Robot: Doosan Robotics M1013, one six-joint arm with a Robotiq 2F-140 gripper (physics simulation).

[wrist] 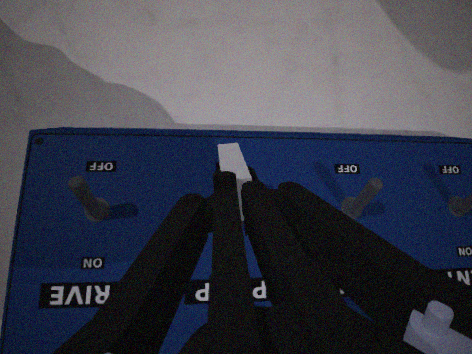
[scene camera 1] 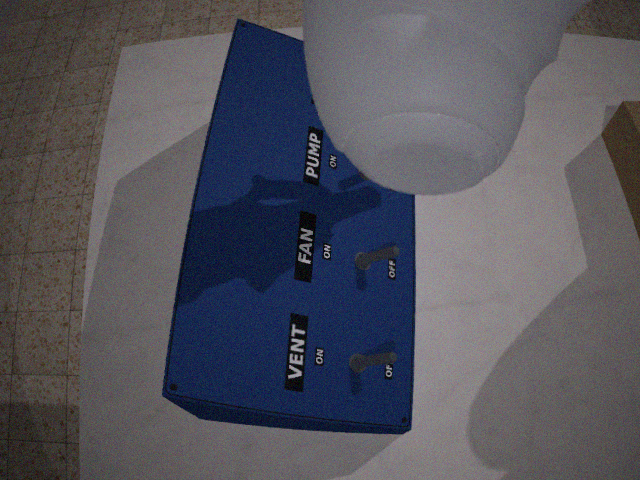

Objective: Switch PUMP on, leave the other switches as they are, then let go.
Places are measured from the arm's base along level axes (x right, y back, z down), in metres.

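Pixels of known places: gripper, fingertip midpoint: (wrist: 228,160).
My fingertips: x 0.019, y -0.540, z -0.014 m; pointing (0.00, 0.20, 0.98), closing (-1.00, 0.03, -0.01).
For each thing: its top centre in the pictures, then the offset to it from my fingertips. Level surfaces: height alone.
- PUMP label, top centre: (wrist: 232,293) (scene camera 1: 313,152) dz -0.007, dx +0.005, dy -0.116 m
- FAN switch, top centre: (wrist: 376,203) (scene camera 1: 381,248) dz -0.008, dx -0.121, dy -0.045 m
- VENT switch, top centre: (scene camera 1: 378,355) dz -0.008, dx -0.241, dy -0.055 m
- DRIVE switch, top centre: (wrist: 75,204) dz -0.008, dx +0.118, dy -0.023 m
- light table, surface height: dz +0.122 m
A blue switch panel (scene camera 1: 248,118) (wrist: 165,155) carries labelled levers. In the wrist view my gripper (wrist: 228,160) is shut with nothing between its pale pads, over the PUMP column. The PUMP label (scene camera 1: 313,155) (wrist: 260,290) shows, partly covered in the wrist view; the PUMP lever is hidden in both views, so its position cannot be told. The FAN switch (scene camera 1: 379,255) (wrist: 362,197) and the VENT switch (scene camera 1: 373,359) (wrist: 459,206) lean toward OFF. The DRIVE switch (wrist: 89,199) also leans toward OFF. The arm hides the gripper in the scene view.
The pale arm (scene camera 1: 413,93) covers the upper right of the panel in the scene view. The panel stands on a light table (scene camera 1: 480,248) (wrist: 275,65). A brown block (scene camera 1: 626,149) is at the right edge. Tiled floor (scene camera 1: 41,206) shows at the left.
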